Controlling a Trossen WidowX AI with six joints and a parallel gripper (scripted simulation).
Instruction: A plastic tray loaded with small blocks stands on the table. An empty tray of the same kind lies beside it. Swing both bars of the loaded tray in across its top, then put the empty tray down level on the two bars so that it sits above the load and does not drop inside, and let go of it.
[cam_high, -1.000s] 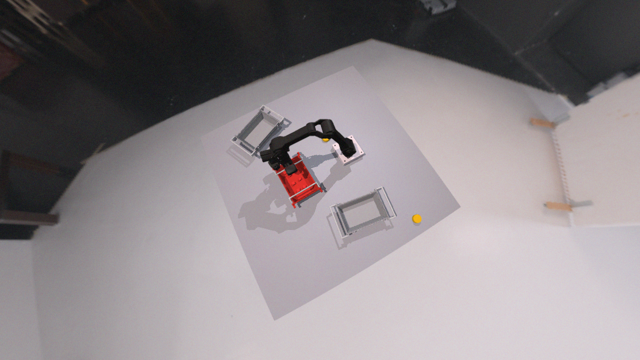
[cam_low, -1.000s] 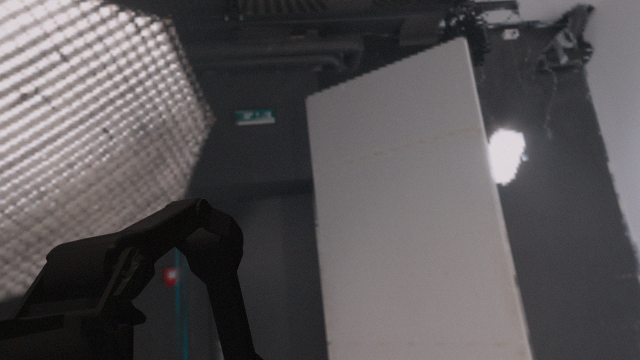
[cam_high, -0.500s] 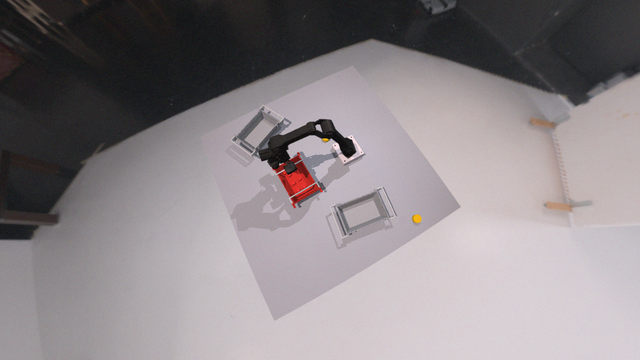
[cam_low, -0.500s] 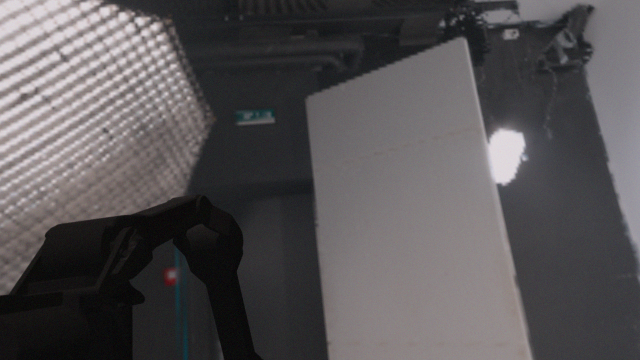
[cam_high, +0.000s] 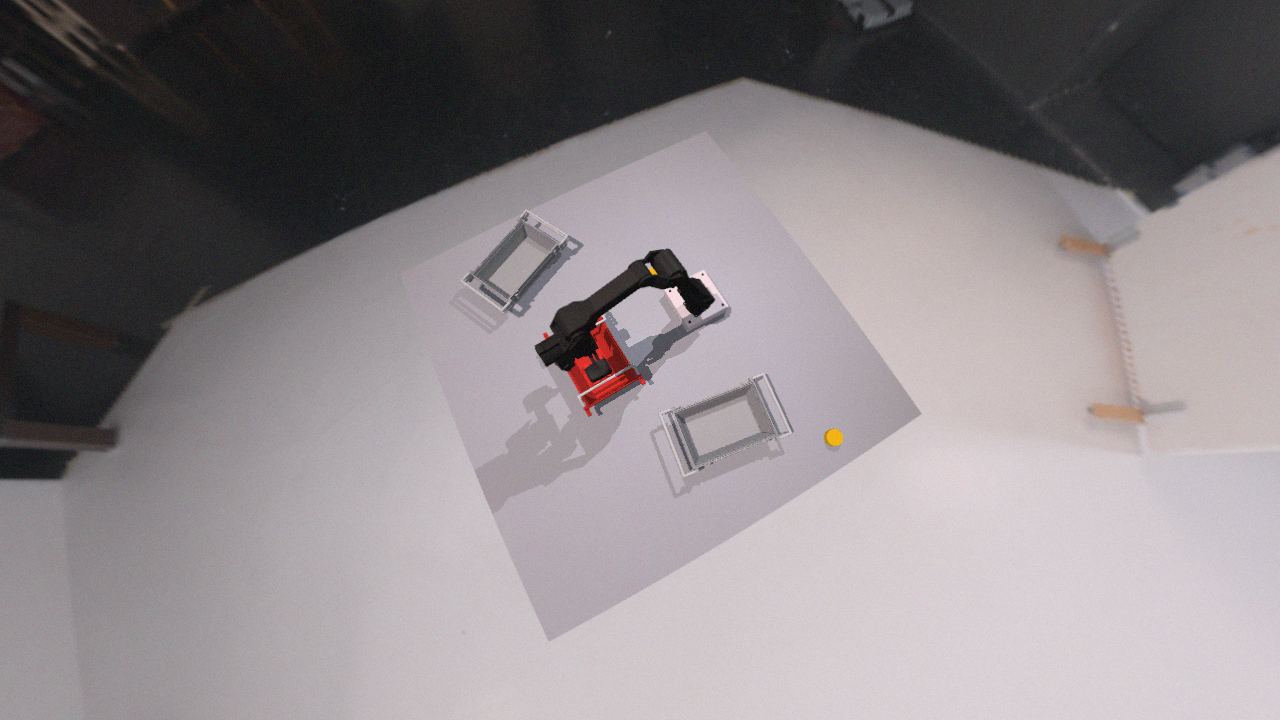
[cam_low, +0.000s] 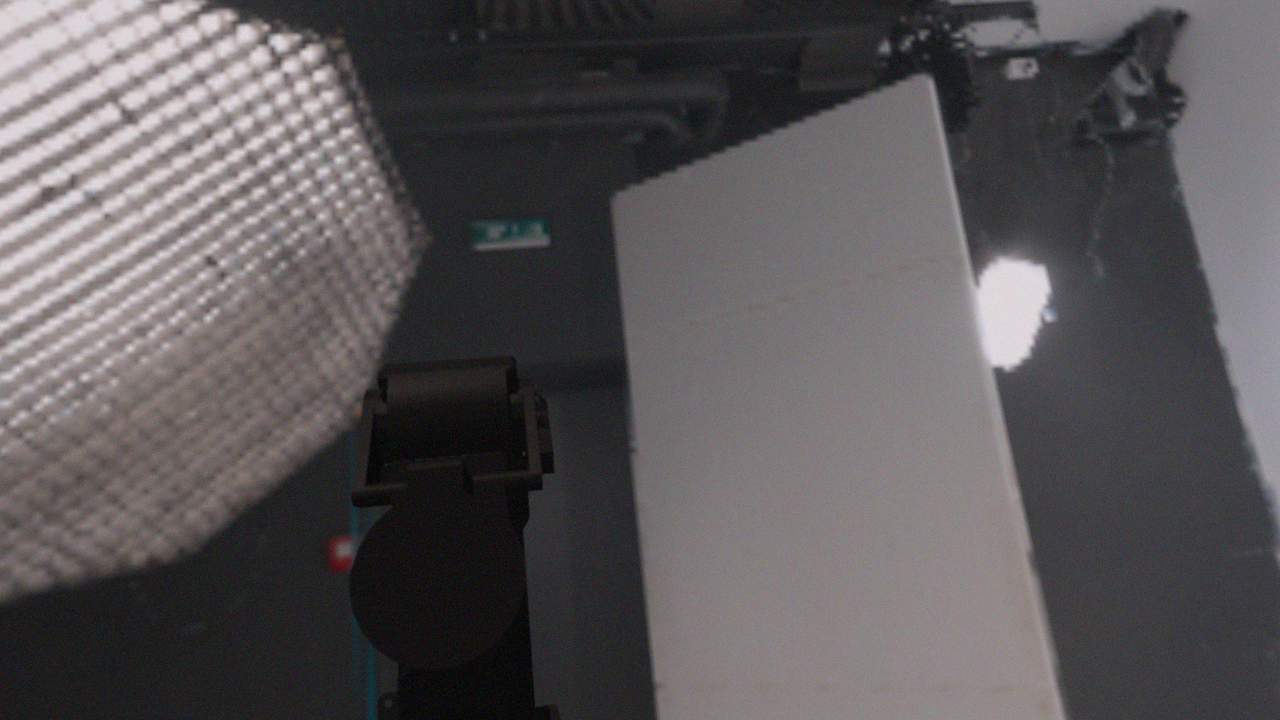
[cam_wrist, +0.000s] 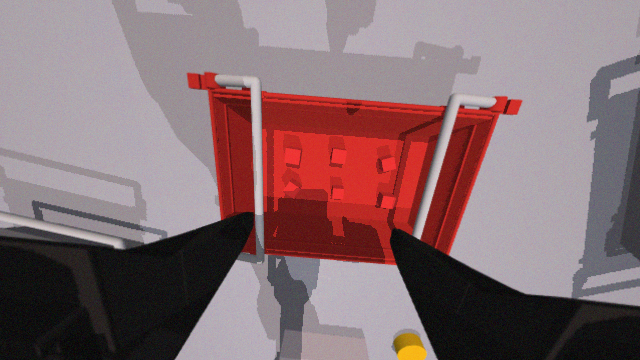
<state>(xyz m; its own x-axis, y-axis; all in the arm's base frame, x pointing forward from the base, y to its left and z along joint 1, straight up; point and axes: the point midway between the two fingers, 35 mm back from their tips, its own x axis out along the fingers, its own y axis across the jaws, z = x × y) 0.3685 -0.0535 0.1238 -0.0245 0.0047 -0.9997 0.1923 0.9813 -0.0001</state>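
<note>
Right now the grey tray is 17 cm behind my gripper tip, 39 cm to the left of it and 9 cm below it.
</note>
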